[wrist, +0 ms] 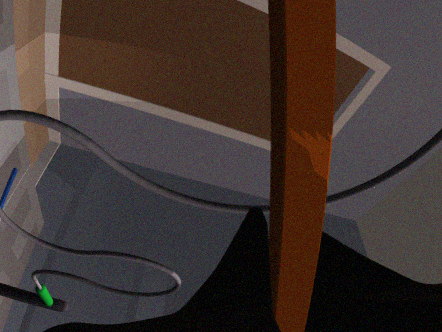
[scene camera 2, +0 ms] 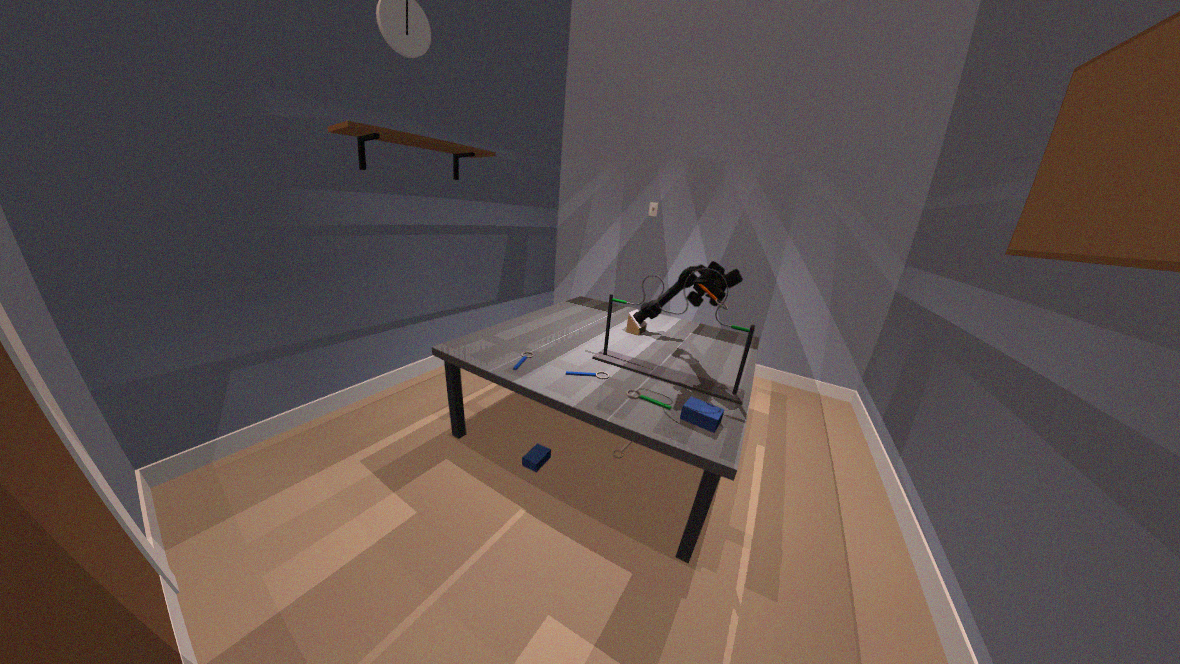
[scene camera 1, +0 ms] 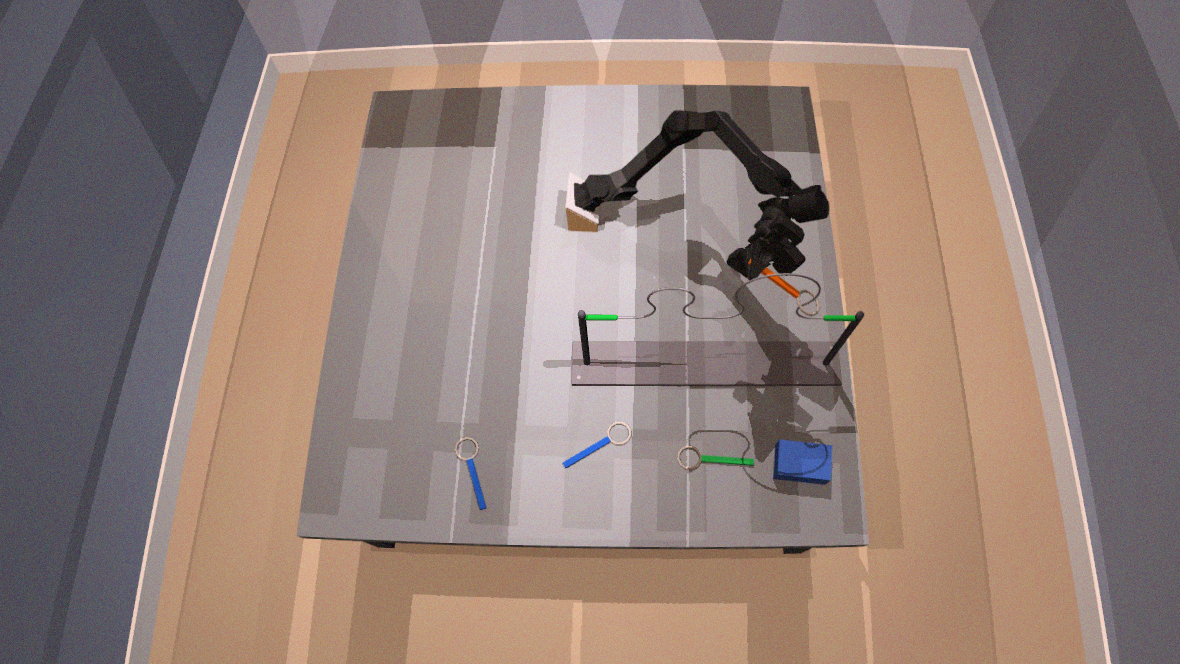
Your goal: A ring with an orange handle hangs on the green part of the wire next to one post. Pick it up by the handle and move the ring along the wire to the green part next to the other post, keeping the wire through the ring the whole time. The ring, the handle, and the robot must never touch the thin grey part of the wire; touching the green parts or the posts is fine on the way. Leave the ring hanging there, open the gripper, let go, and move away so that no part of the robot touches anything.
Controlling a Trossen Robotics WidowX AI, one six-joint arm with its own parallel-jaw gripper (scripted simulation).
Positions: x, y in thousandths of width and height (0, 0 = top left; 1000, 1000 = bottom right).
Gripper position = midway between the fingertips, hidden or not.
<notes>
I see my gripper (scene camera 1: 637, 421) and a blue block (scene camera 1: 673, 695).
My gripper is seen too in the wrist view (wrist: 601, 658) and in scene camera 2 (scene camera 2: 588, 425).
</notes>
